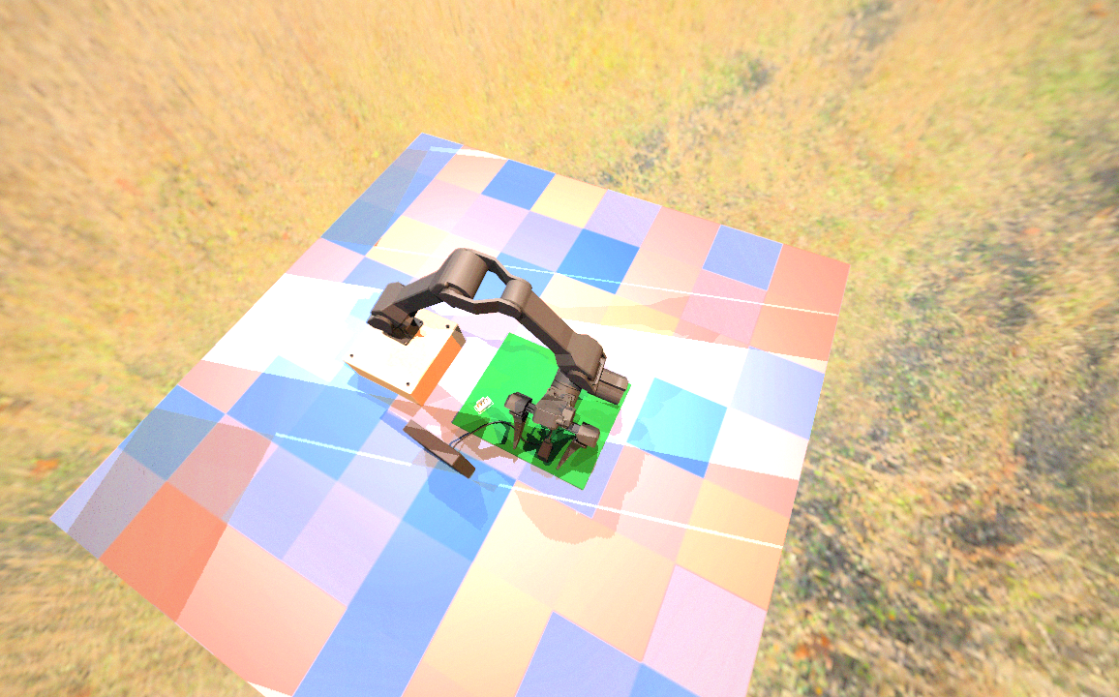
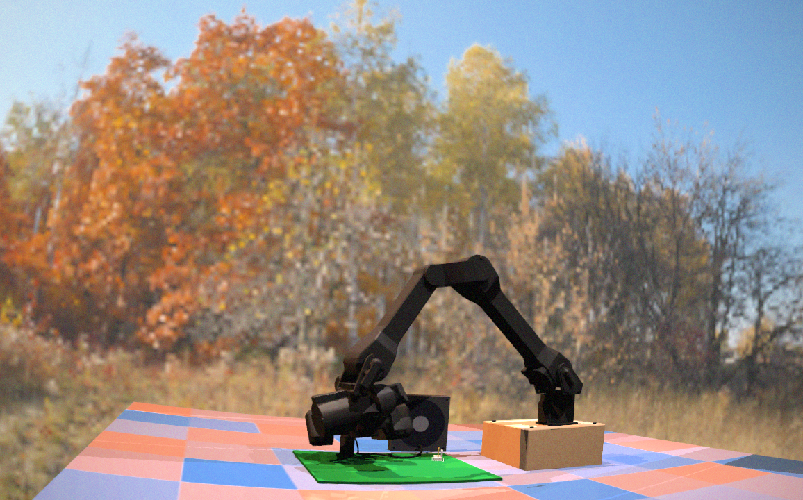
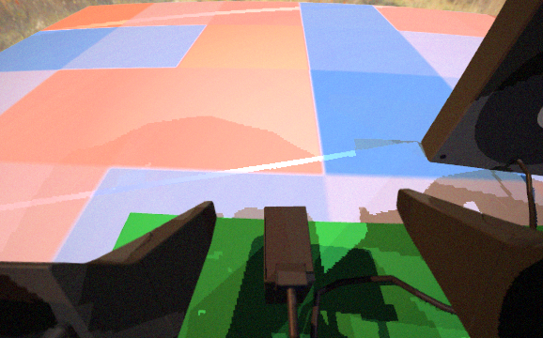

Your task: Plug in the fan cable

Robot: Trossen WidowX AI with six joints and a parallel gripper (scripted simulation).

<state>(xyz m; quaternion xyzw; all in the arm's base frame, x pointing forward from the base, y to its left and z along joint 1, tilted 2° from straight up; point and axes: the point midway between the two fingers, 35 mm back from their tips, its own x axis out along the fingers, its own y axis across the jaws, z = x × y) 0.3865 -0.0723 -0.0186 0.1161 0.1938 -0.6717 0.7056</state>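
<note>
Right now my gripper tip is 20 mm to the right of the dark plug, 10 mm short of it and 10 mm above it. Also, from my gripper tip: four-pin header: 160 mm behind, 50 mm to the left, 30 mm below; black fan: 160 mm behind, 70 mm to the right, 30 mm above; green board: 110 mm to the left, 50 mm below, 50 mm behind.
</note>
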